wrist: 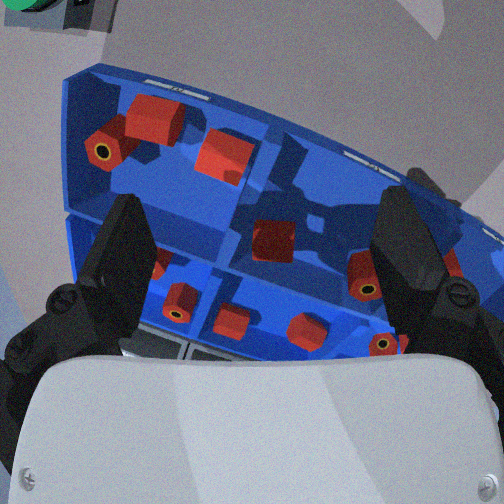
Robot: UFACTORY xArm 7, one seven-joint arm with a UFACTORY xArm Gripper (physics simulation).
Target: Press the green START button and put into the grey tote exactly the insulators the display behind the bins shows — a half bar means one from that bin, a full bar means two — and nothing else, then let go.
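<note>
My gripper [265, 220] is open and empty, its two black fingers spread wide above the blue bins [280, 220]. Several red insulators lie in the compartments. Three sit in the upper left bin [165, 135], one with a yellow-ringed hole facing me [103, 150]. One dark red insulator [273, 241] lies in shadow between my fingers, and another [364, 277] lies by my right finger. More lie in the nearer row [231, 321]. The green START button [22, 4] shows at the top left corner. The grey tote and the display bars are out of view.
The button sits on a grey box [55, 17]. A dark panel strip [165, 345] shows just below the nearer bins, behind my white wrist housing [255, 430].
</note>
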